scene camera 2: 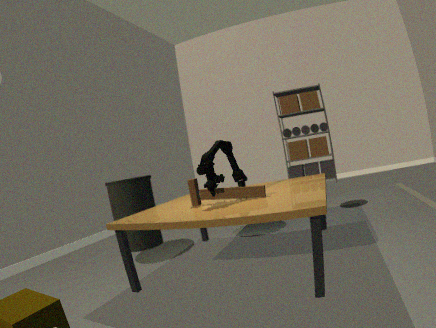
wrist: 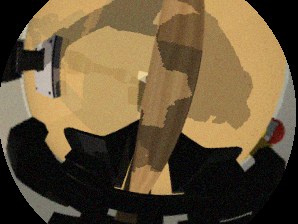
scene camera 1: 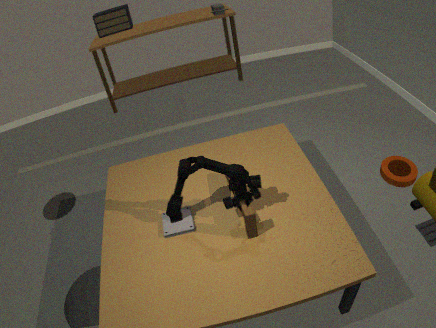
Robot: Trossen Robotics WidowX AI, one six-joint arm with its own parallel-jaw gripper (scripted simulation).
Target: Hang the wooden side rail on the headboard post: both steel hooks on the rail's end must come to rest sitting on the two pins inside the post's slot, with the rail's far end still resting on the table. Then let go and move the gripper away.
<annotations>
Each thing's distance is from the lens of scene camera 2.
wooden side rail (scene camera 2: pixel 249 191): 182 cm
</annotations>
